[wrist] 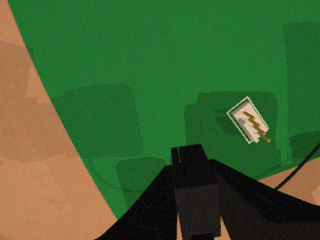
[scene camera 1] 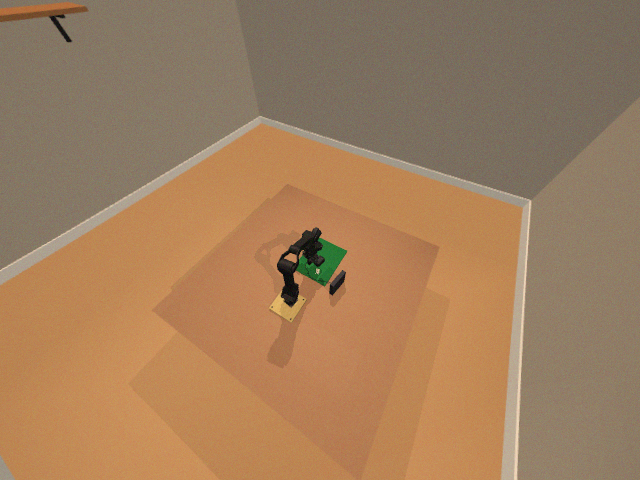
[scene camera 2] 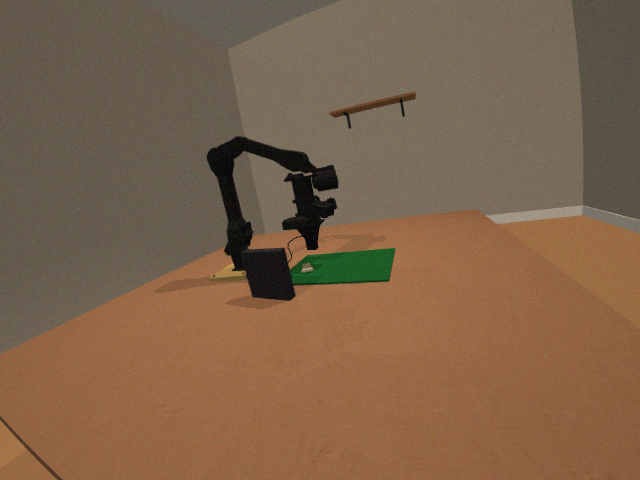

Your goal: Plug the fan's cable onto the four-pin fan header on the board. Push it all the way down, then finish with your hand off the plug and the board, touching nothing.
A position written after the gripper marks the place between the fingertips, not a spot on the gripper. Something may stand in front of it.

In view: the gripper (scene camera 2: 313, 245), a black fan (scene camera 2: 267, 270) and a green board (scene camera 2: 354, 267).
The gripper also shows in the wrist view (wrist: 190, 169). The green board shows as well in the wrist view (wrist: 127, 88).
